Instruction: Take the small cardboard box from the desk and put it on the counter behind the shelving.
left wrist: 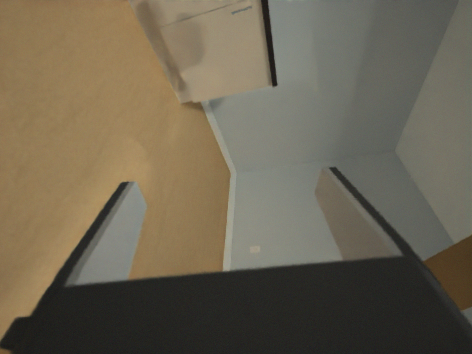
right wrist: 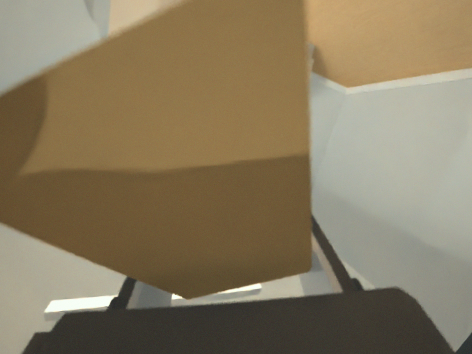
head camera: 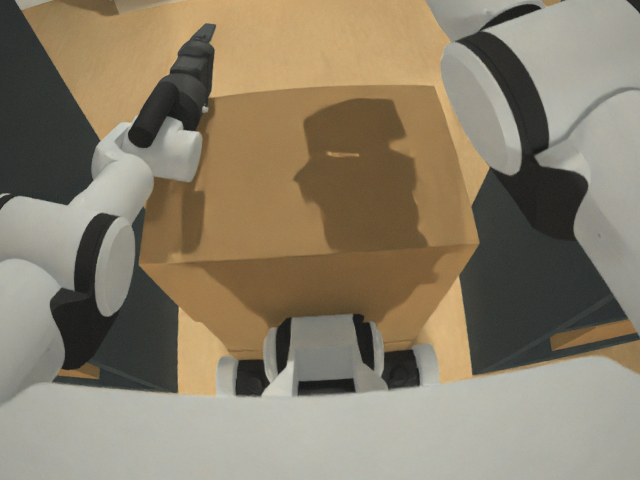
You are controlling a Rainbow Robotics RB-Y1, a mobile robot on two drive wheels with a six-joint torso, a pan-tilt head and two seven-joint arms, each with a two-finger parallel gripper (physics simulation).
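Frame: origin at the robot's base, x ahead, y left, z up, level; centimetres.
Seen in the pictures: left gripper, fingertip midpoint: (left wrist: 231, 186) (head camera: 208, 51).
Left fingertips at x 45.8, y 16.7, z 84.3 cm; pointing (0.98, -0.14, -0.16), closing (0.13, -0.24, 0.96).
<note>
A point is followed by its place in that frame.
The small cardboard box (right wrist: 190, 125) fills much of the right wrist view, with a lower corner between the fingers. My right gripper (right wrist: 232, 204) {x 50.7, y -2.6, z 108.9 cm} is shut on it; its fingertips are largely hidden by the box. The right hand does not show in the head view. My left gripper (head camera: 208, 32) (left wrist: 231, 186) {x 45.8, y 16.7, z 84.3 cm} is open and empty, beyond the left side of a large cardboard box. A piece of brown cardboard (left wrist: 452, 272) {x 46.6, y -3.7, z 103.6 cm} shows at the right edge of the left wrist view; I cannot tell which box it is. I cannot make out the desk, the counter or the shelving for certain.
The large cardboard box (head camera: 248, 170) {x 20.8, y 8.6, z 81.1 cm} stands close in front of my base, with arm shadows on top. Dark surfaces (head camera: 31, 93) {x 35.8, y 46.8, z 91.2 cm} (head camera: 516, 289) {x 13.2, y -44.7, z 41.7 cm} flank it. Wooden floor (head camera: 310, 46) {x 151.9, y -1.6, z 0.1 cm} (left wrist: 65, 100) {x 118.5, y -1.3, z 0.1 cm} (right wrist: 400, 35) {x 155.8, y 151.3, z 0.1 cm} lies beyond. A pale cabinet (left wrist: 225, 55) {x 211.7, y -30.9, z 55.4 cm} stands by the grey-blue wall (left wrist: 310, 120) {x 270.9, y -149.7, z 128.5 cm}.
</note>
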